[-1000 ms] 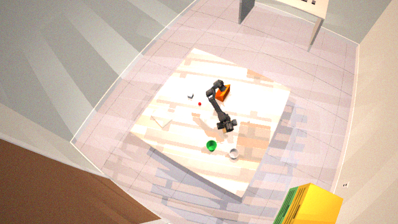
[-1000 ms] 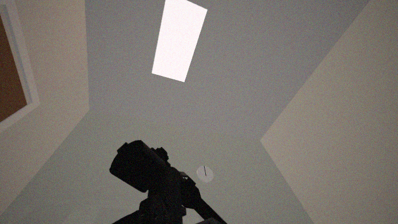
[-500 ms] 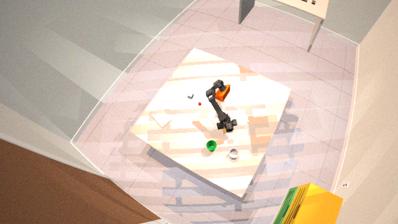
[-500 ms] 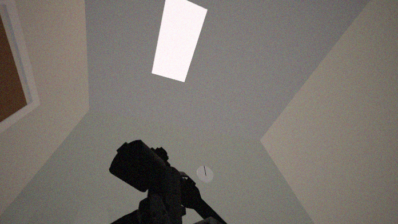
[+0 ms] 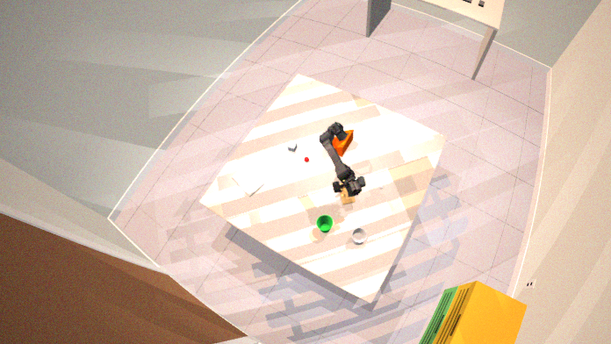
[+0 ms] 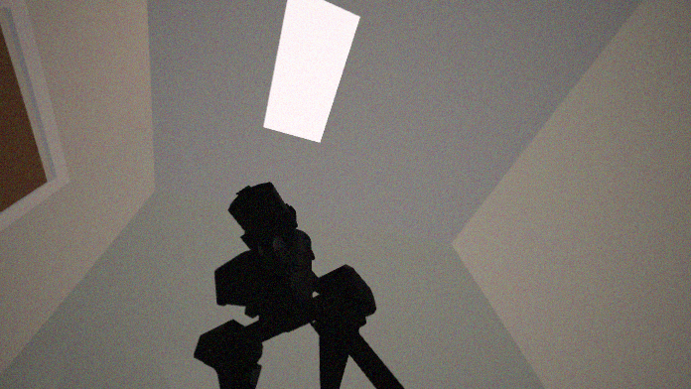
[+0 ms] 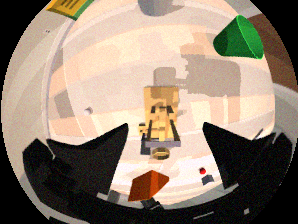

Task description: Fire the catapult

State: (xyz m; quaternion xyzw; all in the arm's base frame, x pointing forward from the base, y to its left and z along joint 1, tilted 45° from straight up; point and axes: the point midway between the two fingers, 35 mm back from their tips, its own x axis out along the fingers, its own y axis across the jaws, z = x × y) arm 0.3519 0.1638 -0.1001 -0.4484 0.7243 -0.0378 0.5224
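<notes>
Right now my gripper tip is 13 cm past the red ball, 36 cm to the left of it and 12 cm above it. Also, from my gripper tip: green cup: 23 cm ahead, 4 cm to the right, 10 cm below; then wooden catapult: 7 cm behind, 4 cm to the right, 8 cm below; then white mug: 21 cm ahead, 17 cm to the left, 10 cm below.
</notes>
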